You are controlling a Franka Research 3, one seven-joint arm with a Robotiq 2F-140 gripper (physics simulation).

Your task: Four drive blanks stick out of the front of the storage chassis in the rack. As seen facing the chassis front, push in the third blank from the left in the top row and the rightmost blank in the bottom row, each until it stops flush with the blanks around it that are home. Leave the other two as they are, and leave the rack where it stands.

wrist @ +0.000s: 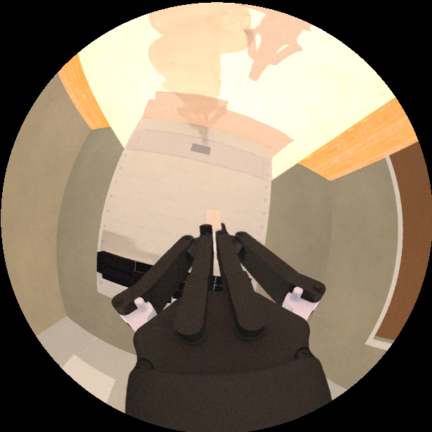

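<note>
My gripper is shut, with its dark fingers side by side. A small pale block-shaped piece shows just beyond the fingertips. The black front of the storage chassis shows as a dark band low in the rack's pale front. The gripper's fingers and linkage cover much of this band, with the fingertips over the pale panels above it in the picture. Thin light lines divide the dark band. Which blanks stick out cannot be told, and contact with a blank is not visible.
The rack has broad pale panels and rows of small holes along both sides. A grey label is near its far end. Shadows fall across a bright surface beyond it. Grey-green walls, orange wooden strips and a brown panel surround it.
</note>
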